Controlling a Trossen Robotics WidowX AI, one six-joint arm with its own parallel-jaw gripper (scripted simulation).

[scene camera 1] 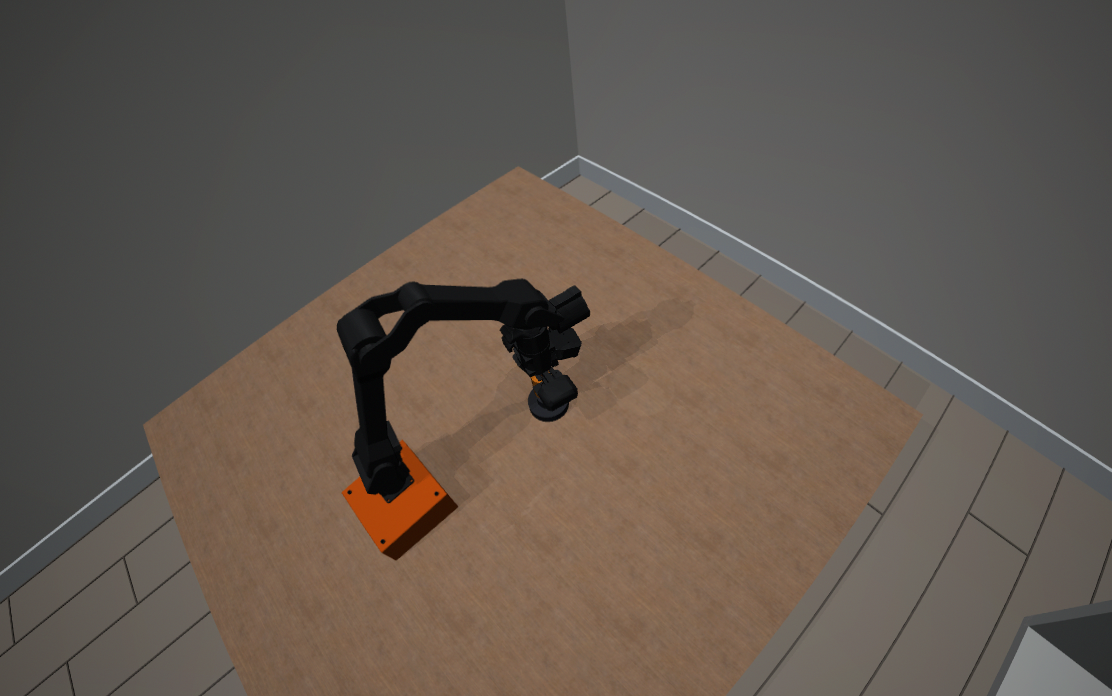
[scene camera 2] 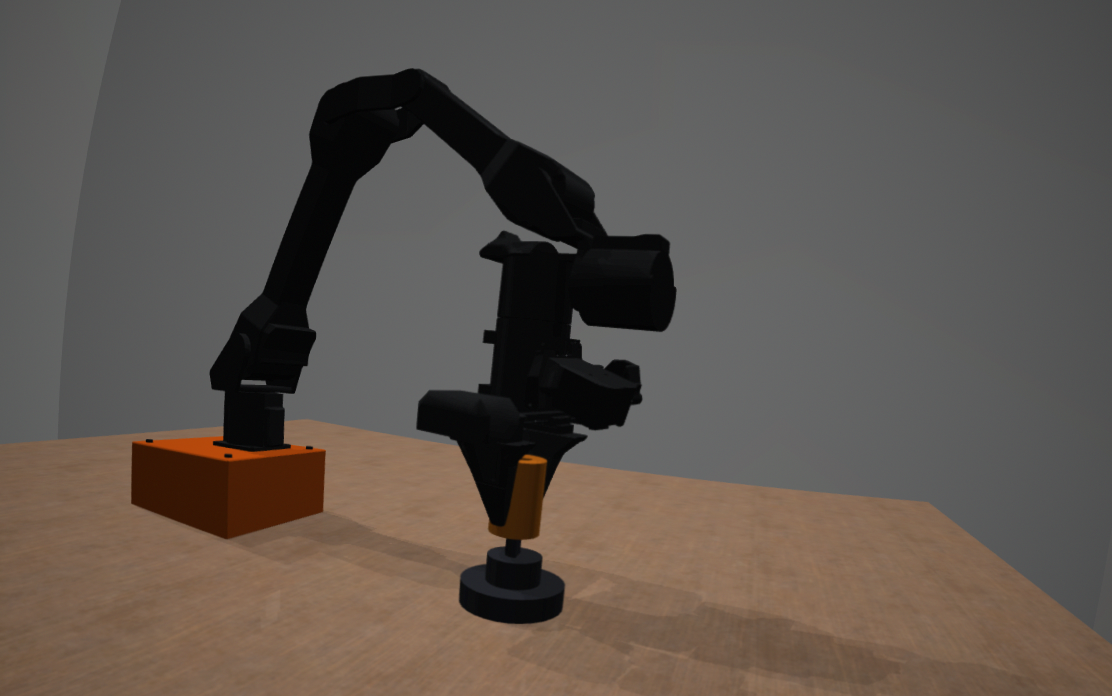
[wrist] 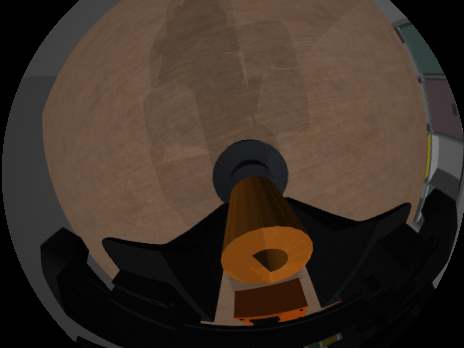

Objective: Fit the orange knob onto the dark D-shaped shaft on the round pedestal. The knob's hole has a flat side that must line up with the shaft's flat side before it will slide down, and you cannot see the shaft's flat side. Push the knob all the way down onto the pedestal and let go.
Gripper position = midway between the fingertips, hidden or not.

Scene:
The gripper (scene camera 2: 513, 520) holds an orange knob (scene camera 2: 523, 520).

